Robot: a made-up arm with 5 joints.
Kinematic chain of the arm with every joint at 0, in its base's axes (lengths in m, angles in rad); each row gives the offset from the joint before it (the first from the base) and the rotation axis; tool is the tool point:
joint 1: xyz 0 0 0.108 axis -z
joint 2: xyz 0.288 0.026 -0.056 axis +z
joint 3: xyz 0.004 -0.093 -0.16 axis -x
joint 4: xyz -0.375 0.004 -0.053 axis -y
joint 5: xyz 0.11 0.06 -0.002 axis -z
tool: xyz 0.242 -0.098 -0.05
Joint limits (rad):
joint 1: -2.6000..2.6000
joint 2: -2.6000..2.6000
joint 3: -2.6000..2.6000
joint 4: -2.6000..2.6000
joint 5: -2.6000..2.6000
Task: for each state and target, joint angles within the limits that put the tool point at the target. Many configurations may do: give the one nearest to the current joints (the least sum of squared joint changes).
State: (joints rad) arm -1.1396 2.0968 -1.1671 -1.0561 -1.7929
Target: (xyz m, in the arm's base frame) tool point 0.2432 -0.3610 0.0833
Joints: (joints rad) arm -0.2671 1.8266 -1.1570 -1.3743 -1.6767
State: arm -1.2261 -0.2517 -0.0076 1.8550 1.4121
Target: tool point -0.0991 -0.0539 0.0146
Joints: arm -0.8564 -0.7501 0.3365 1.3897 1.1266
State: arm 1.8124 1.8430 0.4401 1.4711 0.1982
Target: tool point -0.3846 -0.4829 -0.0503
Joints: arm 1.9839 1.6896 -0.1309 0.9885 0.8498
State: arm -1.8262 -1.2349 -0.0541 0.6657 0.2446
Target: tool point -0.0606 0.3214 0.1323
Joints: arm -1.1661 -1.5515 0.2044 1.0972 -0.2509
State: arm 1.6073 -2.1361 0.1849 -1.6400 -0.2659
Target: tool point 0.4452 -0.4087 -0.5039
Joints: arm 1.7233 -2.1345 0.2816 -1.5854 -0.1143
